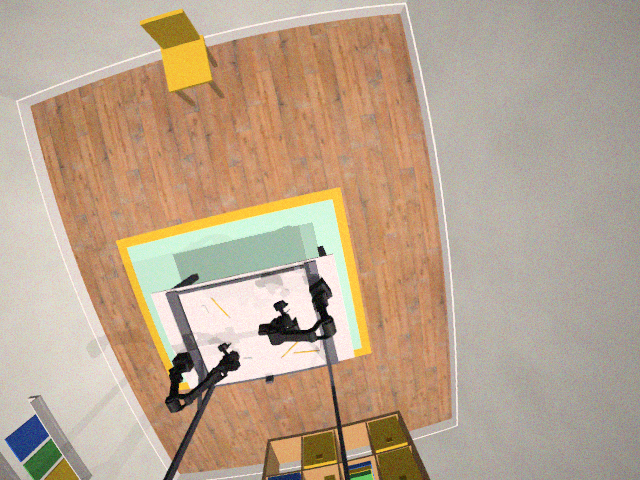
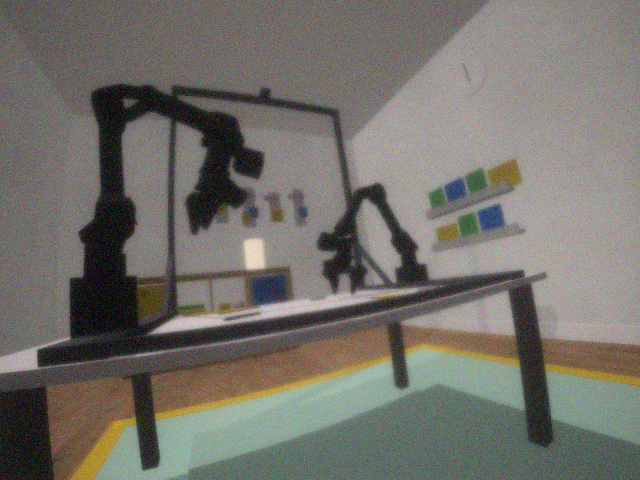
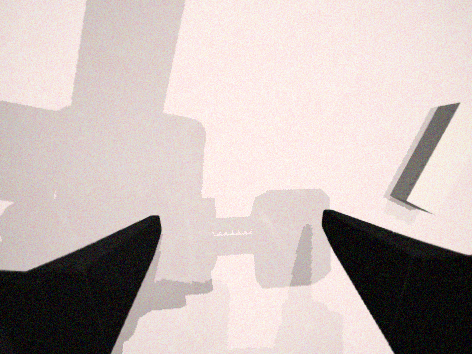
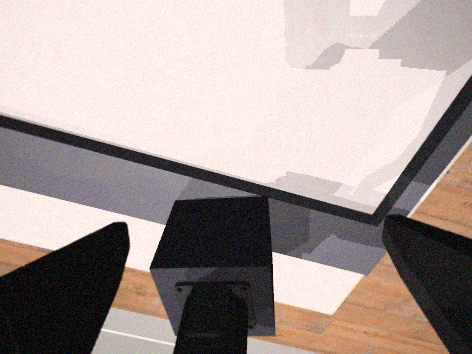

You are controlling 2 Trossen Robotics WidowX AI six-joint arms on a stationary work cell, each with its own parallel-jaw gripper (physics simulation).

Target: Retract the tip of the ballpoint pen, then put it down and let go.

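The ballpoint pen cannot be made out for certain. Thin yellow sticks lie on the white table top: one stick at the upper left, and a slanted stick beside a flatter stick near the lower right. Whether one is the pen, and the state of its tip, cannot be told. My left gripper is open and empty, pointing down low over the table. A pale piece with a dark grey side lies right of its fingers. My right gripper is open and empty, high above the table.
The right arm's black base shows between the right fingers, beside the table's dark rail. An upright dark frame rises behind the table. A yellow chair and a shelf unit stand away from the table.
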